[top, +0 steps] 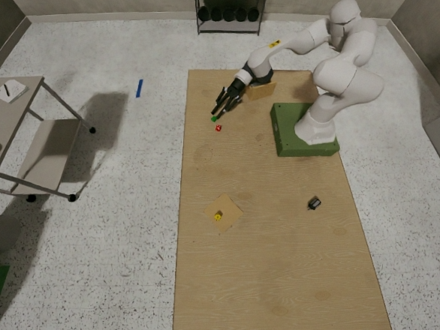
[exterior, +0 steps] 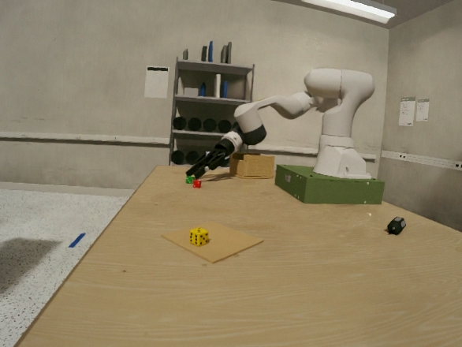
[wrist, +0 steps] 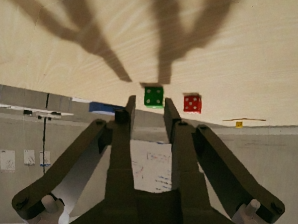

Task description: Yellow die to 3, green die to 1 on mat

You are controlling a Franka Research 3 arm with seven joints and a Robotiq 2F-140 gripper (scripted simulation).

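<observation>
Now: the green die 20 mm ahead of my hand, 30 mm to the left of it and 30 mm below it. The rest, counted from my hand: wooden box: 260 mm behind, 220 mm to the right, 10 mm above; then tan mat: 40 mm behind, 580 mm to the left, 40 mm below; then red die: 100 mm to the left, 30 mm below.
</observation>
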